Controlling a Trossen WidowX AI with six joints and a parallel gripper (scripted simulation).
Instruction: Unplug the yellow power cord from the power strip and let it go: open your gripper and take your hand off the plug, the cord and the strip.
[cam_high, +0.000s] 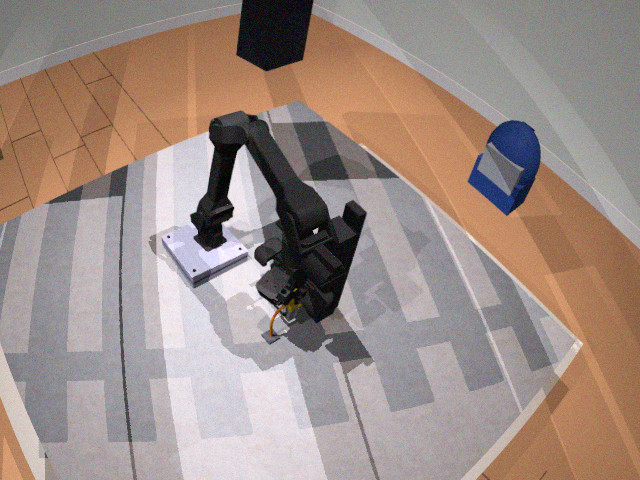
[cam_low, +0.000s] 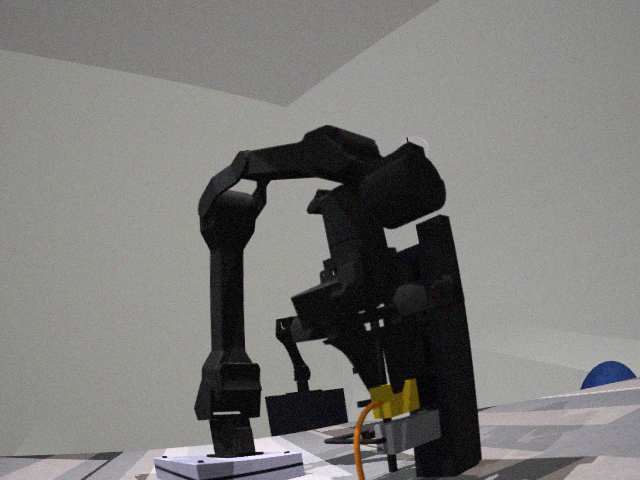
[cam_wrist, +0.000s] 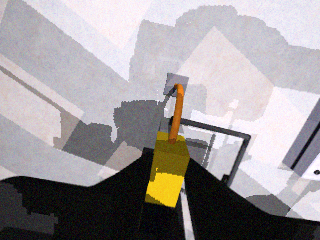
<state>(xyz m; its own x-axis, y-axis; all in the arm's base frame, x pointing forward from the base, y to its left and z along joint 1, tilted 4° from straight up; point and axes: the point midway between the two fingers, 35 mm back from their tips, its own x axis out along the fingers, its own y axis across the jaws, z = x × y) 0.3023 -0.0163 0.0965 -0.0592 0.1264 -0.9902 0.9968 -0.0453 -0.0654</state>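
My gripper tip is 3 cm to the right of the yellow plug. Also, from my gripper tip: black peg rack: 10 cm to the left, 8 cm behind, 2 cm above.
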